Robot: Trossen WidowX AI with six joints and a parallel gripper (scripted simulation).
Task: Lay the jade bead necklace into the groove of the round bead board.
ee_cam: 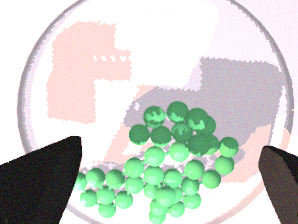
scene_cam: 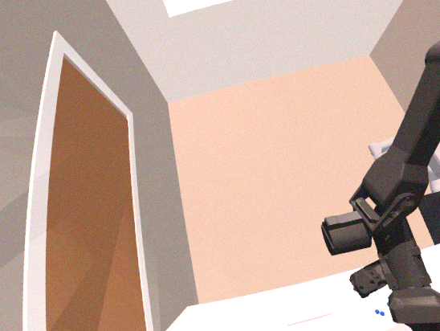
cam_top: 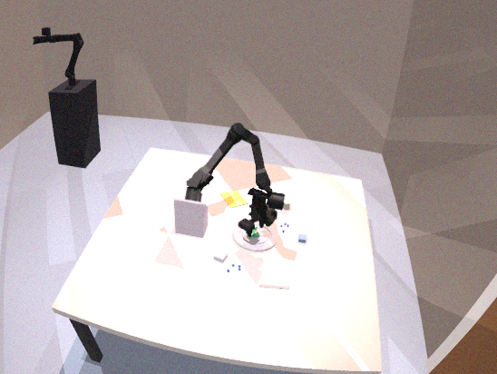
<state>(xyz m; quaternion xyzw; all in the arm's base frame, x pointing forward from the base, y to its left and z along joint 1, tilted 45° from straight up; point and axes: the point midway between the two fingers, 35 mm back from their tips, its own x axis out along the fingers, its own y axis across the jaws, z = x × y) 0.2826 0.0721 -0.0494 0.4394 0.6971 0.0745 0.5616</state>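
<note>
Right now my gripper tip is 10 mm to the right of the round white bead board and 20 mm above it. Round my gripper tip: yellow sheet (140 mm behind, 260 mm to the left, 30 mm below); then blue block (210 mm ahead, 30 mm to the left, 20 mm below); then cream block (120 mm ahead, 250 mm to the left, 10 mm below).
</note>
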